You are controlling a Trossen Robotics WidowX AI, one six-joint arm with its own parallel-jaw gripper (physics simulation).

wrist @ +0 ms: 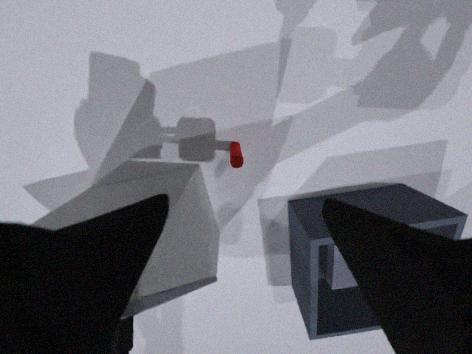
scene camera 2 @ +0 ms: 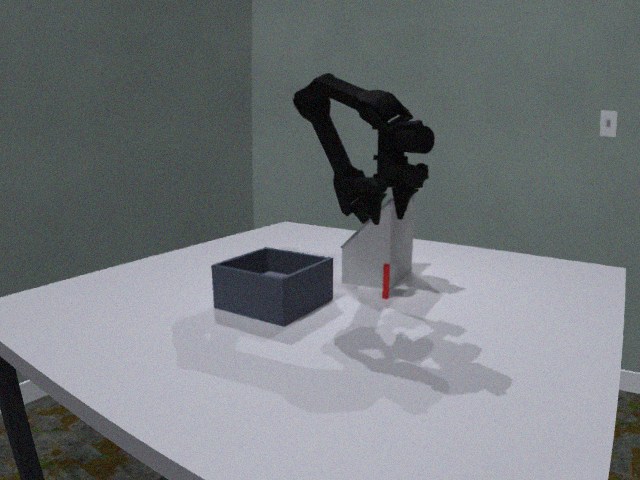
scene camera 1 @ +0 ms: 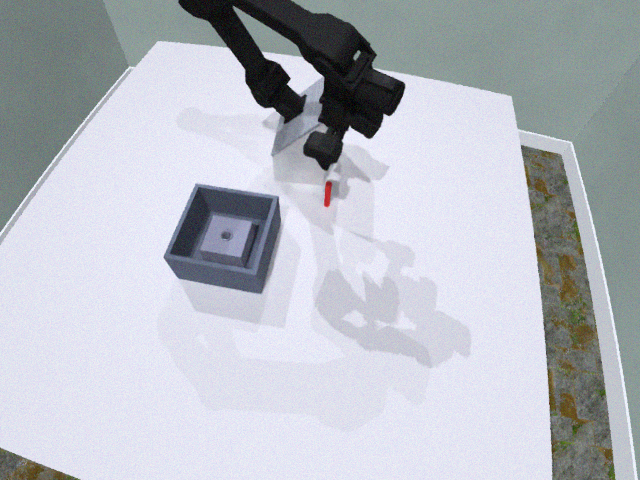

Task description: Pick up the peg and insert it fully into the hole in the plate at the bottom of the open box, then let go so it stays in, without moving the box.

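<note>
The red peg stands upright on the table, beside the box and in front of the pale block. The open dark blue-grey box stands to the peg's left in both scene views. Inside it lies a pale square plate with a round, empty hole; the hole does not show in the wrist view. My gripper is open and empty, pointing down, well above the peg's top. In the wrist view the peg is beyond the fingertips, near the middle.
A pale grey block with a sloped top stands on the white table close behind the peg, below the arm. The box walls rise above the plate. Shadows of the arm fall across the table.
</note>
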